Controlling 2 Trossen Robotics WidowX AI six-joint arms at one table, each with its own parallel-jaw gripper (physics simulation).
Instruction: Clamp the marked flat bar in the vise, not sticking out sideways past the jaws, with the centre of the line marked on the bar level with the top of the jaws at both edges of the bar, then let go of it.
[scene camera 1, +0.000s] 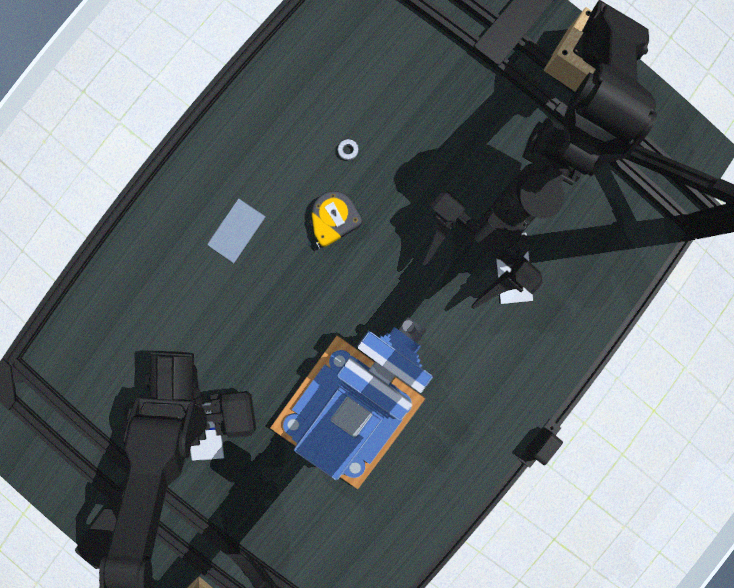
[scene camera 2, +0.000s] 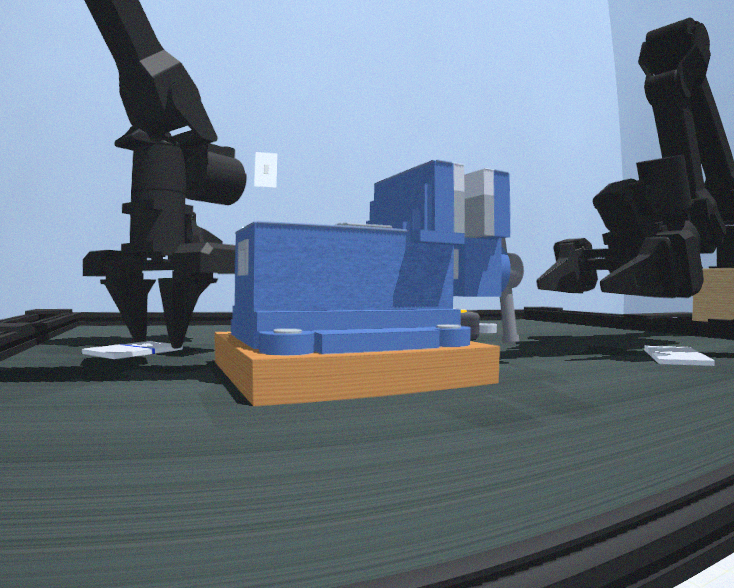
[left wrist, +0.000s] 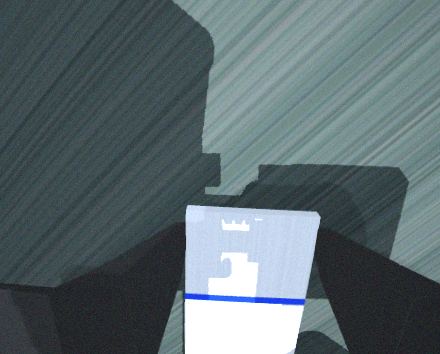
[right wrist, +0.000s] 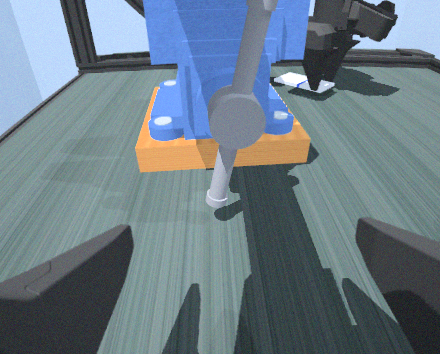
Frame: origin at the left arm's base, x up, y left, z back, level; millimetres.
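Seen in the pictures: left gripper, fingertip midpoint: (scene camera 1: 201, 410) (scene camera 2: 158, 346) (left wrist: 250, 235) (right wrist: 321, 86); right gripper, fingertip midpoint: (scene camera 1: 448, 286) (scene camera 2: 567, 285) (right wrist: 245, 232); right arm's base at its link origin: (scene camera 1: 599, 47).
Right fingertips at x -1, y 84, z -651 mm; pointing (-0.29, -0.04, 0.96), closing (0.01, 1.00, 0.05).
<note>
A point is followed by its place in that frame.
The marked flat bar (scene camera 1: 207, 445) {x -65, y 182, z -230 mm} (scene camera 2: 116, 350) {x -65, y 173, z -230 mm} (left wrist: 245, 325) {x -65, y 191, z -236 mm} (right wrist: 292, 80) {x -65, y 180, z -243 mm} is white with a blue line across it and lies flat on the table. My left gripper (scene camera 2: 159, 343) {x -68, y 224, z -264 mm} (left wrist: 250, 235) {x -68, y 224, z -264 mm} (right wrist: 321, 86) {x -68, y 224, z -264 mm} points down and is shut on the bar, a finger at each side edge. In scene camera 1 its fingertips are hidden. The blue vise (scene camera 1: 324, 441) {x 36, y 66, z -377 mm} (scene camera 2: 343, 269) {x 8, y 24, z -408 mm} (right wrist: 165, 30) {x 56, y 37, z -541 mm} has a narrow open gap between its jaws. Its grey screw handle (scene camera 2: 508, 306) {x -20, y 68, z -569 mm} (right wrist: 237, 117) {x 17, y 81, z -582 mm} slants down toward the table. My right gripper (scene camera 1: 450, 284) {x -1, y 84, z -651 mm} (scene camera 2: 571, 286) {x -1, y 84, z -651 mm} (right wrist: 245, 232) {x -1, y 84, z -651 mm} is open and empty, facing the handle end.
The vise stands on an orange wooden block (scene camera 1: 392, 431) (scene camera 2: 367, 373) {x -55, y -20, z -411 mm} (right wrist: 170, 159) {x -58, y 22, z -508 mm}. A white plate (scene camera 1: 516, 295) {x -65, y -8, z -720 mm} (scene camera 2: 686, 355) {x -65, y 2, z -738 mm} lies below the right gripper. A yellow-and-grey tape measure (scene camera 1: 333, 214) {x -32, y 274, z -618 mm}, a small ring (scene camera 1: 340, 149) {x -58, y 337, z -700 mm} and a pale rectangle (scene camera 1: 236, 230) {x -67, y 370, z -504 mm} lie farther up in scene camera 1.
</note>
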